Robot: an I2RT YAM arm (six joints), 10 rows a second.
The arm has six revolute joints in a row. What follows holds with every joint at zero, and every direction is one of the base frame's. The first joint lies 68 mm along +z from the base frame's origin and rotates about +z. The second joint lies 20 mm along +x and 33.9 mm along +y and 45.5 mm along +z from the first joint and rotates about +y. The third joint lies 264 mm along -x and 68.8 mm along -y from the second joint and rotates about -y. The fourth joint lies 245 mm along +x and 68.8 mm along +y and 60 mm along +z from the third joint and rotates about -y. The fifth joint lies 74 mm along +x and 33.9 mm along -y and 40.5 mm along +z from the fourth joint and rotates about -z. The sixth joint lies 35.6 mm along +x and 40.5 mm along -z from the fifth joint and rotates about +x. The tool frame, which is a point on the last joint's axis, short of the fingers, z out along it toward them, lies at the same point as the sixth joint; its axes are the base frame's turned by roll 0, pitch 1.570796 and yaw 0 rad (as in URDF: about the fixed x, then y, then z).
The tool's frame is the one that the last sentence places.
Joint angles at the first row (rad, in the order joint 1, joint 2, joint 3, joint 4, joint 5, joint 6):
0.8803 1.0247 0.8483 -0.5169 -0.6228 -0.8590
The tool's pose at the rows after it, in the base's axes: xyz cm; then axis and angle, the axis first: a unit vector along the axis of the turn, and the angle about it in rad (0 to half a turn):
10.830, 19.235, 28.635, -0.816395, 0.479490, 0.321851, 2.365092
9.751, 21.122, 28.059, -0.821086, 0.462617, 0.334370, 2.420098
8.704, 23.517, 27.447, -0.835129, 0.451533, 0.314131, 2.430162
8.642, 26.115, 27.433, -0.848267, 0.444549, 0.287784, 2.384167
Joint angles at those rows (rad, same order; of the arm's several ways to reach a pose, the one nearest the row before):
0.9660 1.0537 0.8559 -0.5124 -0.6060 -0.8285
1.0534 1.1089 0.8682 -0.4894 -0.5877 -0.7932
1.1485 1.1808 0.8881 -0.4343 -0.4975 -0.7747
1.1995 1.2682 0.9356 -0.3576 -0.4113 -0.7808

